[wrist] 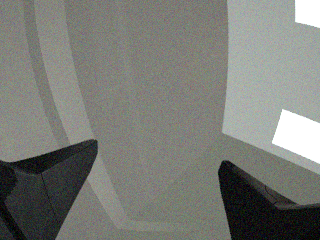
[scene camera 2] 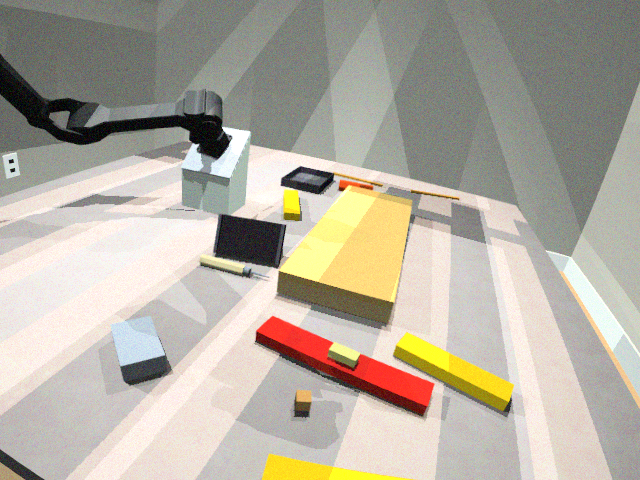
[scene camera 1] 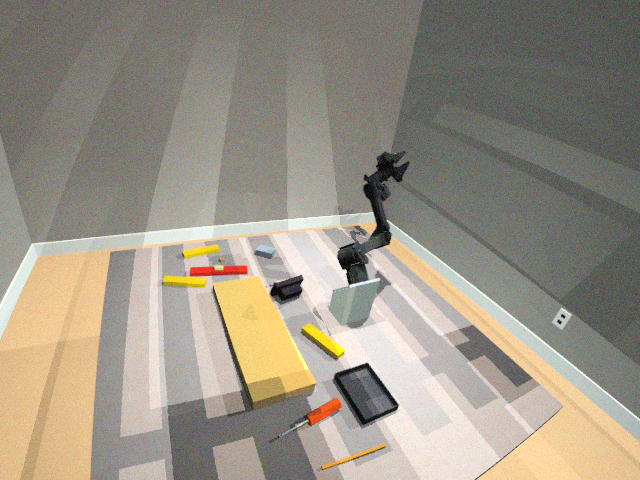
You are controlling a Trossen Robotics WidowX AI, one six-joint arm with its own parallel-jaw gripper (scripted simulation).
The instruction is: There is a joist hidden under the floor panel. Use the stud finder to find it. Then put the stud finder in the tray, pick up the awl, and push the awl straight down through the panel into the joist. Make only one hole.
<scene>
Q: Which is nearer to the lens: the stud finder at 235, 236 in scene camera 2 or the yellow block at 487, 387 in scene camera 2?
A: The yellow block.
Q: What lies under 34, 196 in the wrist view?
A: My gripper.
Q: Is my gripper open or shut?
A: Open.
</scene>
